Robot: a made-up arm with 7 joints. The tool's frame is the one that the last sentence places.
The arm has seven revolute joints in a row. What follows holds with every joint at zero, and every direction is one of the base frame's.
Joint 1 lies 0.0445 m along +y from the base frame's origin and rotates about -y.
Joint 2 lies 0.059 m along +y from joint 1 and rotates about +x.
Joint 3 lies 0.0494 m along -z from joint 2 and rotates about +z.
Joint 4 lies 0.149 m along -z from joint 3 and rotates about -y.
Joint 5 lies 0.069 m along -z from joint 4 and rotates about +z.
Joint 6 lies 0.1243 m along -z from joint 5 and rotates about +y.
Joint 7 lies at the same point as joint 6 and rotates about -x.
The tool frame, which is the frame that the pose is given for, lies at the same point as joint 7; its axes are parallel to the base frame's.
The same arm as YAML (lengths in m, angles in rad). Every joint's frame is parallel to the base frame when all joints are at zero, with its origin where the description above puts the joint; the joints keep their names.
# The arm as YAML. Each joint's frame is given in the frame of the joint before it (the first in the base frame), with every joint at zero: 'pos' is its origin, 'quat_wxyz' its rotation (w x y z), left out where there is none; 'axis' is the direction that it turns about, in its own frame. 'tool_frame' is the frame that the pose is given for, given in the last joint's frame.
length_unit: m
angle_unit: rad
joints:
  - joint: joint 1
    pos: [0.0, 0.0445, 0.0]
    axis: "-y"
  - joint: joint 2
    pos: [0.0, 0.059, 0.0]
    axis: "+x"
  - joint: joint 3
    pos: [0.0, 0.0, -0.0494]
    axis: "+z"
  - joint: joint 4
    pos: [0.0, 0.0, -0.149]
    axis: "-y"
  - joint: joint 5
    pos: [0.0, 0.0, -0.069]
    axis: "+z"
  - joint: joint 6
    pos: [0.0, 0.0, -0.1243]
    axis: "+y"
  - joint: joint 7
    pos: [0.0, 0.0, 0.0]
    axis: "-x"
tool_frame:
  pos: [0.0, 0.0, 0.0]

